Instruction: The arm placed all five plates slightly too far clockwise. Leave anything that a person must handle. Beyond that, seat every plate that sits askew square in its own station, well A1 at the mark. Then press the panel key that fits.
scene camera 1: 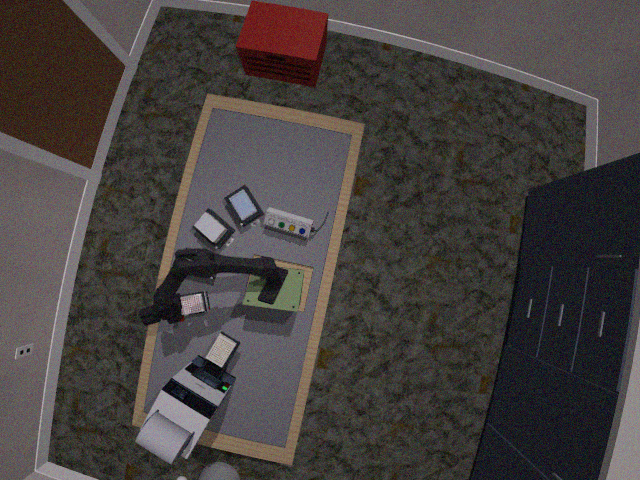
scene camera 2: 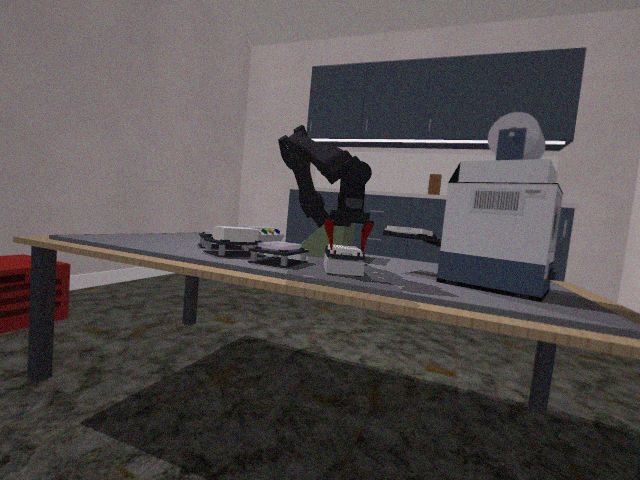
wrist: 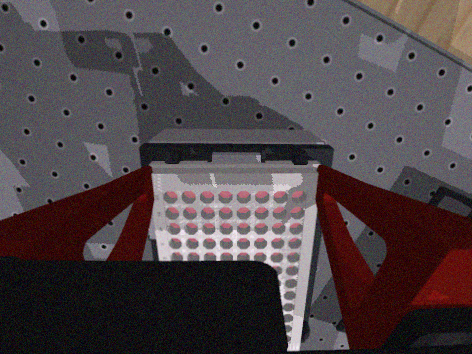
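A white well plate with pink-filled wells (scene camera 1: 194, 303) (scene camera 2: 345, 249) (wrist: 235, 220) sits on a dark-rimmed station (wrist: 150, 150). My gripper (scene camera 2: 347, 250) (wrist: 234, 176) is shut on it, one red finger against each long side; its lower left part is hidden in the wrist view. A plain white plate (scene camera 1: 209, 227) (scene camera 2: 279, 246) and a bluish-topped plate (scene camera 1: 244, 205) rest on their own dark stations. A pale well plate (scene camera 1: 222, 349) (scene camera 2: 407, 230) lies on the tray of the bench instrument. The fifth plate cannot be made out. The key panel (scene camera 1: 288, 223) has white, green, yellow and blue keys.
The bench instrument (scene camera 1: 180, 395) (scene camera 2: 496, 227) with a roll on top stands at the table's (scene camera 1: 289, 452) lower end. A green sloped board (scene camera 1: 297, 289) lies under the arm's elbow. A red drawer cabinet (scene camera 1: 281, 31) (scene camera 2: 31, 268) stands on the floor.
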